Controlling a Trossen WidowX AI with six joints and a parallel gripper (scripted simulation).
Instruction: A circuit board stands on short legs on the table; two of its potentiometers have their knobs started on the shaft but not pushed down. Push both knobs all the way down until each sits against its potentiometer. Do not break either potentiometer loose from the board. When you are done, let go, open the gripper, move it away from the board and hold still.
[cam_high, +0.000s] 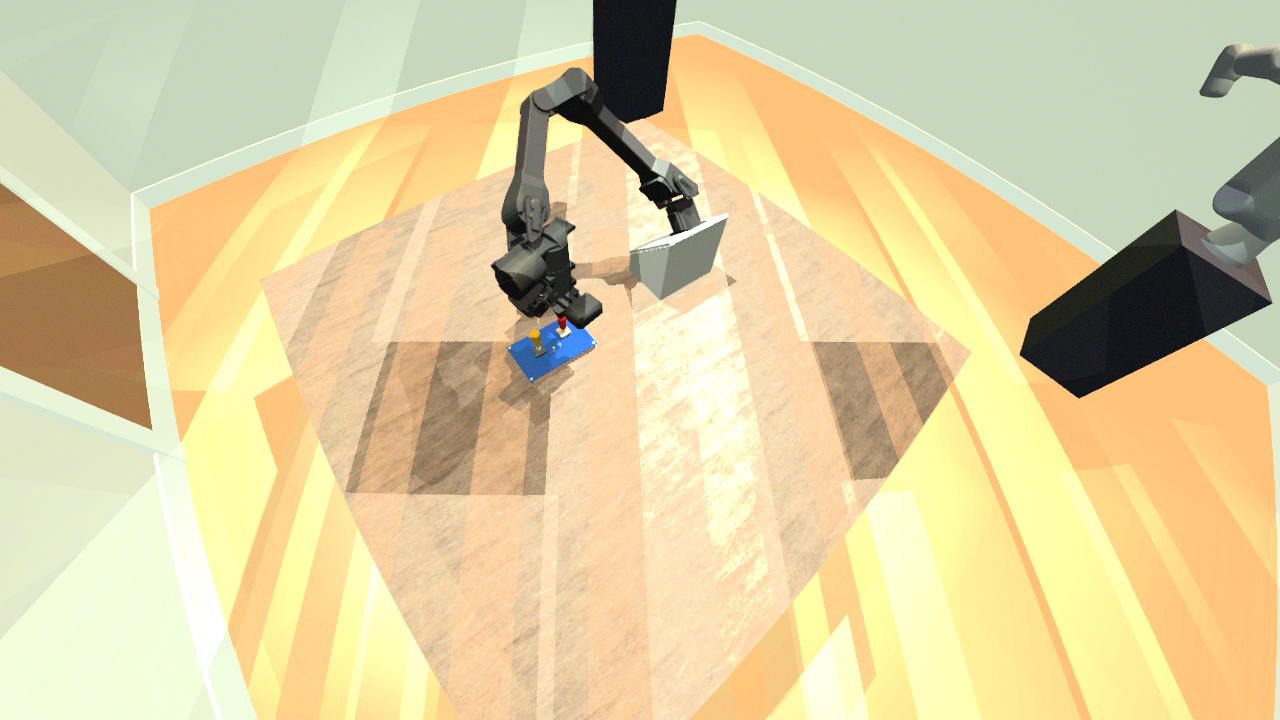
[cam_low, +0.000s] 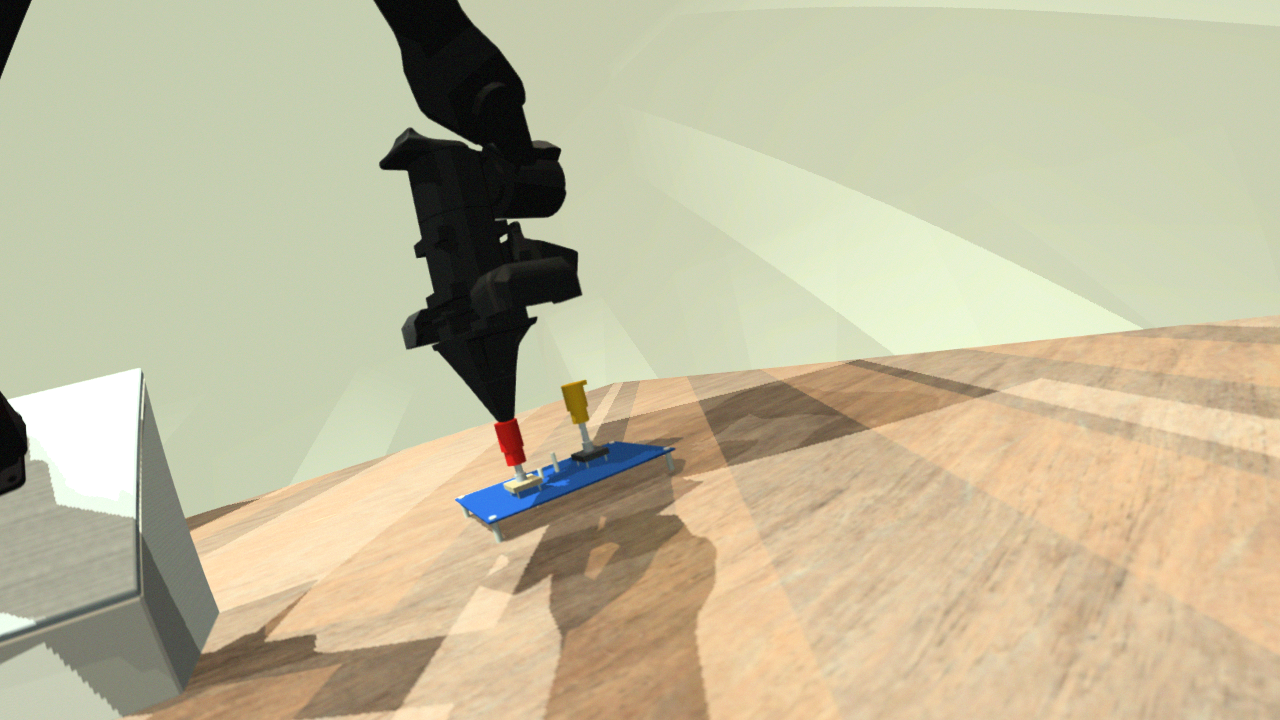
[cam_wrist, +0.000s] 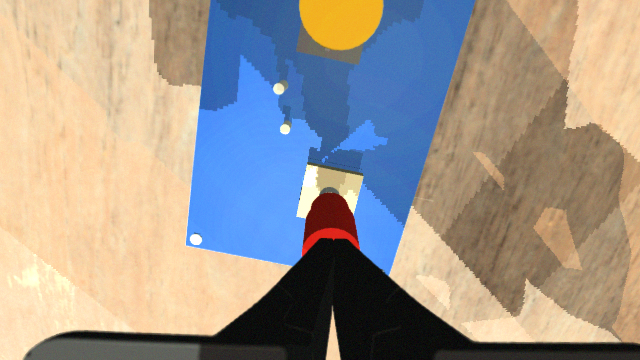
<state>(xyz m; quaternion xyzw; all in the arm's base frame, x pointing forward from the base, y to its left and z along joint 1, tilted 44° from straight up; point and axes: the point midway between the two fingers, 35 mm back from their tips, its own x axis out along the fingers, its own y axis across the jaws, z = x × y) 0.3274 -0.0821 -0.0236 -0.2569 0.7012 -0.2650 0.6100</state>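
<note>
Now: the red knob 20 mm below my gripper tip. From my gripper tip the other things lie so: yellow knob: 70 mm ahead.
</note>
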